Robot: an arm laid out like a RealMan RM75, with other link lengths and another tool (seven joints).
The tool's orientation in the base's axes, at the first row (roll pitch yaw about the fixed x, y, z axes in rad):
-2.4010, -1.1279, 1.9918
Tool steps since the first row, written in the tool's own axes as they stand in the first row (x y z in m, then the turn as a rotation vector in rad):
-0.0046, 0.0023, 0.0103, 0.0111, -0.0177, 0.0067
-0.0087, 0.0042, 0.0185, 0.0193, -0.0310, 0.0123
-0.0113, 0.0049, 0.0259, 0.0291, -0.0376, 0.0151
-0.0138, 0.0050, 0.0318, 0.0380, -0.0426, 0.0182
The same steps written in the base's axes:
-0.0074, 0.0036, -0.0081, -0.0154, -0.0086, 0.0130
-0.0131, 0.0064, -0.0149, -0.0275, -0.0150, 0.0225
-0.0189, 0.0084, -0.0198, -0.0345, -0.0159, 0.0324
-0.0237, 0.0095, -0.0240, -0.0409, -0.0156, 0.0409

